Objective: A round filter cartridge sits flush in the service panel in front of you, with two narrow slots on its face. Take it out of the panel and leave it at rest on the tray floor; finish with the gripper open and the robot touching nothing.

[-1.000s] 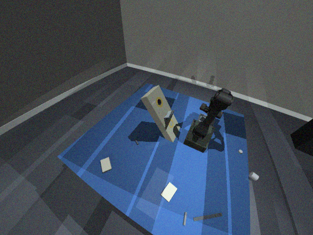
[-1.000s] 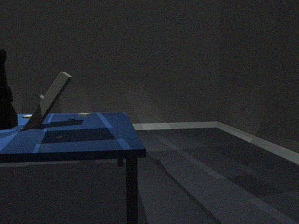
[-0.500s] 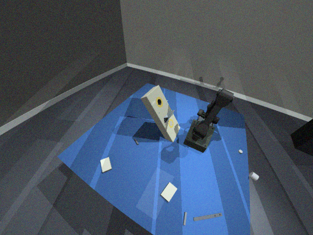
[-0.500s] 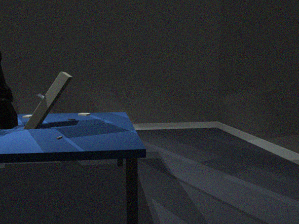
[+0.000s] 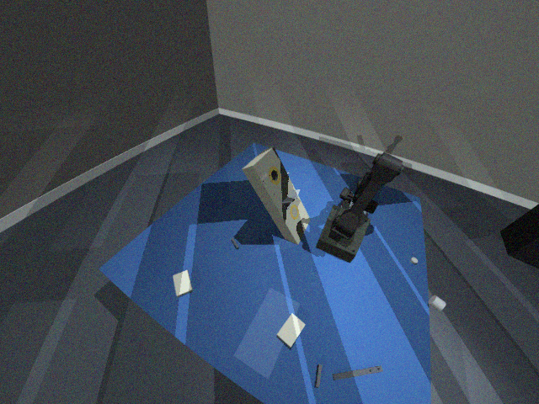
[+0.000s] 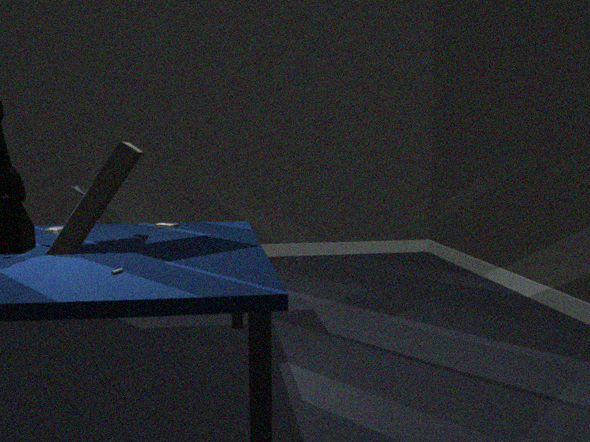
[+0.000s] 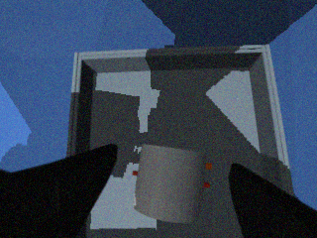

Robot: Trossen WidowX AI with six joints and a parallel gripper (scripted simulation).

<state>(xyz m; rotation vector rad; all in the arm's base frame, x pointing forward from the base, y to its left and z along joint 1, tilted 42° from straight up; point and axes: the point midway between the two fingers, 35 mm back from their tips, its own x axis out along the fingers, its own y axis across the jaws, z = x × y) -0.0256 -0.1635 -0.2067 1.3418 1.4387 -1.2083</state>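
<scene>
Right now the white round filter cartridge is 20 mm below my gripper tip and 10 mm to the left of it. Also, from my gripper tip: grey ledge: 300 mm to the left, 280 mm ahead, 130 mm above.
</scene>
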